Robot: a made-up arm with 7 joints.
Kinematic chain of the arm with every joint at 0, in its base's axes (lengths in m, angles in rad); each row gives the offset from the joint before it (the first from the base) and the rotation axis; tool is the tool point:
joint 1: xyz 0 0 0.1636 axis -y
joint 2: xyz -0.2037 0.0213 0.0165 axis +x
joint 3: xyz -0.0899 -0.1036 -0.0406 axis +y
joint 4: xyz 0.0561 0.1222 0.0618 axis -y
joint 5: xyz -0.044 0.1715 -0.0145 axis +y
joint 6: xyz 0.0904 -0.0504 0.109 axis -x
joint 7: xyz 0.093 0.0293 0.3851 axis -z
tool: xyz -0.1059 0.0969 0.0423
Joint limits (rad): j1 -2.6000..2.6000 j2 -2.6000..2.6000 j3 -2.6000..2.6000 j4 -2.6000..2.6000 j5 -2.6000..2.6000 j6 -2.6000..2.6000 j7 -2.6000..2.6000
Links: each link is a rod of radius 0.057 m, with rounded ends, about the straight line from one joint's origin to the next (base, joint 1, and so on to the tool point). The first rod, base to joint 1, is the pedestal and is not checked.
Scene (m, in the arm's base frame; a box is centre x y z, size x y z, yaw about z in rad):
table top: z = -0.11
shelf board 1: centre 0.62 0.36 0 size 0.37 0.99 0.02 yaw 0.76
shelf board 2: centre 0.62 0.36 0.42 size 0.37 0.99 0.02 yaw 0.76
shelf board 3: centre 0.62 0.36 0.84 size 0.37 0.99 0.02 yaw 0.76
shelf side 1: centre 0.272 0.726 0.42 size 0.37 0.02 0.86 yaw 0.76
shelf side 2: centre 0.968 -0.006 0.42 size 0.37 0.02 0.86 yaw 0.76
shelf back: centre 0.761 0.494 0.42 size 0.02 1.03 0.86 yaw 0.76
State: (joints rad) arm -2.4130 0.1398 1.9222 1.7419 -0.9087 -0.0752 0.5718
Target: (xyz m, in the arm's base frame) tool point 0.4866 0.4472 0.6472
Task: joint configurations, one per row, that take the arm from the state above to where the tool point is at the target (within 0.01 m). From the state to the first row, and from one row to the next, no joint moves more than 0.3 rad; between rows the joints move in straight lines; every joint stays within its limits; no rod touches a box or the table.
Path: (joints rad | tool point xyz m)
1: -2.1936 0.1407 2.0198 1.6753 -0.7921 -0.2313 0.5280 | 0.6481 0.1596 0.2219
2: -1.9743 0.1417 2.1174 1.6087 -0.6756 -0.3874 0.4843 | 0.5682 0.0841 0.2219
3: -1.7549 0.1426 2.2150 1.5421 -0.5590 -0.5435 0.4405 | 0.4702 0.0165 0.2080
4: -1.5313 0.0359 2.1692 1.5839 -0.5751 -0.4917 0.4053 | 0.4617 0.0841 0.3708
5: -1.3077 -0.0708 2.1233 1.6257 -0.5911 -0.4398 0.3702 | 0.3865 0.1542 0.5260
6: -1.0841 -0.1775 2.0775 1.6676 -0.6072 -0.3879 0.3350 | 0.2504 0.2227 0.6472
7: -1.3401 -0.1708 2.0071 1.7212 -0.7132 -0.2349 0.3897 | 0.3105 0.2887 0.6773
8: -1.5960 -0.1641 1.9367 1.7749 -0.8193 -0.0819 0.4445 | 0.3718 0.3481 0.6887
9: -1.8520 -0.1573 1.8663 1.8285 -0.9254 0.0712 0.4993 | 0.4318 0.4007 0.6790
10: -2.1079 -0.1506 1.7959 1.8822 -1.0315 0.2242 0.5541 | 0.4866 0.4472 0.6473

